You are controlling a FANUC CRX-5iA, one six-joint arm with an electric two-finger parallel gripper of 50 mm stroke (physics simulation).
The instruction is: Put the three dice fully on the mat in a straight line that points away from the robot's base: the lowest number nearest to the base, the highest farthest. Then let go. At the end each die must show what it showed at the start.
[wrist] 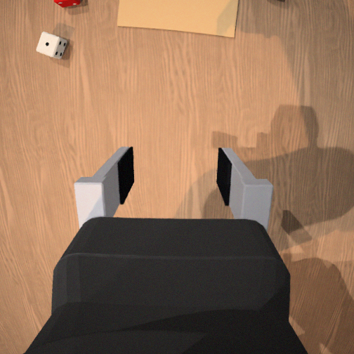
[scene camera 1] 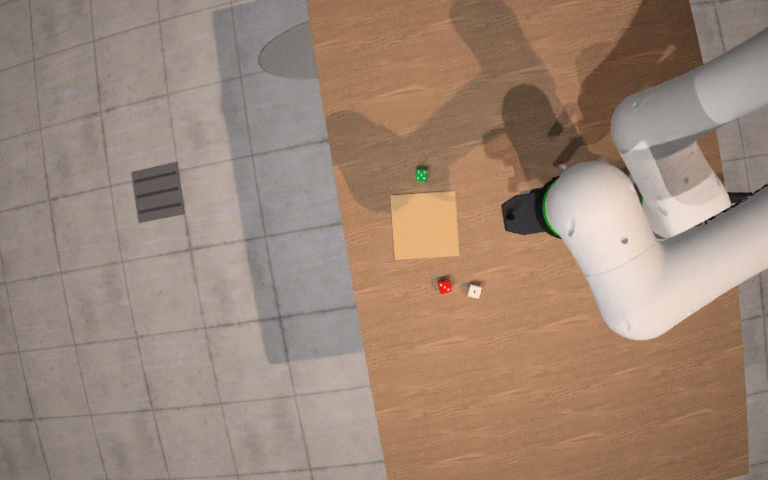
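The tan square mat point(scene camera 1: 424, 226) point(wrist: 177, 15) lies flat on the table. A green die point(scene camera 1: 421, 174) stands off the mat, near its upper edge in the scene view, and its top seems to show five. A red die point(scene camera 1: 444, 286), its top seemingly three, and a white die point(scene camera 1: 474, 290) point(wrist: 47, 44), its top one, stand apart below the mat. The red die point(wrist: 67, 2) is cut off at the top of the wrist view. My gripper point(wrist: 175, 164) is open and empty above bare wood, to the right of the mat in the scene view, where my arm hides its fingertips.
The white arm point(scene camera 1: 611, 237) reaches in from the right over the wooden table point(scene camera 1: 509, 396). The table's left edge borders a tiled floor point(scene camera 1: 84, 339) with a dark grate point(scene camera 1: 158, 202). Arm shadows fall across the table and the mat's upper edge.
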